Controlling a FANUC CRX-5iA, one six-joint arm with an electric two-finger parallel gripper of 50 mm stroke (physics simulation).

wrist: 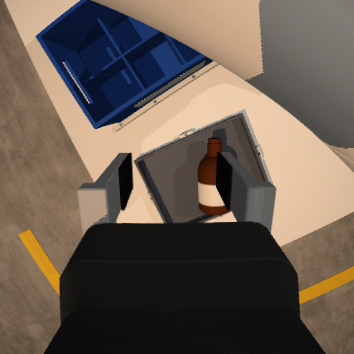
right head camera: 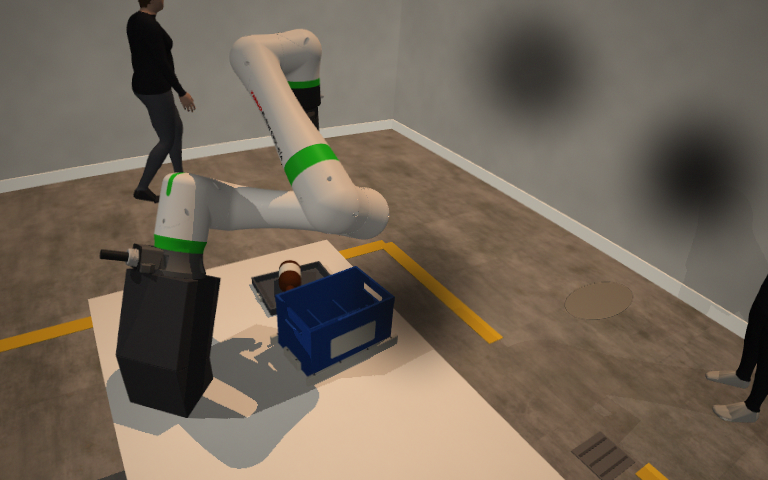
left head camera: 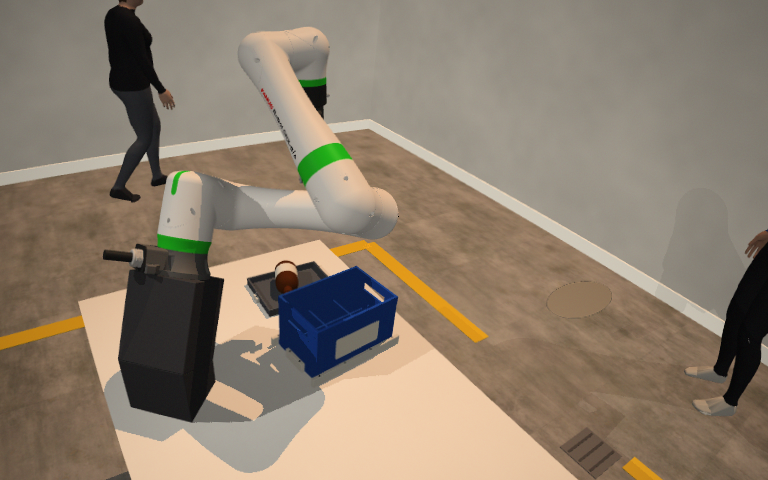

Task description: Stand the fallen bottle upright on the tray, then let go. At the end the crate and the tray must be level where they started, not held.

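Frame: origin at the arm's base, x ahead, y down, z left, level; metres.
Where they show: gripper, fingertip midpoint: [wrist: 174,169]; arm's base at its link origin: [right head camera: 175,273] [left head camera: 179,274].
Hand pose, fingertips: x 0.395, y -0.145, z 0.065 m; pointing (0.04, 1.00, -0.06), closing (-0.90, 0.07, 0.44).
Note:
Things, the pixels of their centre, and the offset from my fingertips. Level surfaces: height alone.
- brown bottle at the middle of its body: [wrist: 214,174] [left head camera: 286,281] [right head camera: 289,281] dy +0.407, dx -0.013, dz +0.123 m
- dark grey tray at the middle of its body: [wrist: 204,175] [left head camera: 293,287] [right head camera: 296,286] dy +0.436, dx +0.010, dz +0.123 m
- blue crate at the middle of its body: [wrist: 142,42] [left head camera: 337,321] [right head camera: 334,320] dy +0.361, dx +0.001, dz -0.171 m
- table at its surface level: dy +0.448 m
A brown bottle [left head camera: 287,279] [right head camera: 289,277] [wrist: 207,172] with a white label lies on its side on the dark grey tray [left head camera: 264,287] [right head camera: 268,288] [wrist: 162,172]. Its neck points toward the blue crate [left head camera: 325,350] [right head camera: 318,350] [wrist: 121,56], which stands level beside the tray, with dividers inside. In the wrist view my gripper [wrist: 174,169] is open and empty, above the tray; the right finger overlaps the bottle's right side in the picture. In both head views my fingers are hidden behind the arm.
The white arm [left head camera: 283,209] [right head camera: 271,209] arches over the table [left head camera: 396,418] [right head camera: 390,418] from its black pedestal [left head camera: 161,339] [right head camera: 158,339]. Grey fixture strips edge the crate and tray. One person [left head camera: 130,50] [right head camera: 150,53] stands behind the arm, another [left head camera: 744,333] [right head camera: 758,339] at the right.

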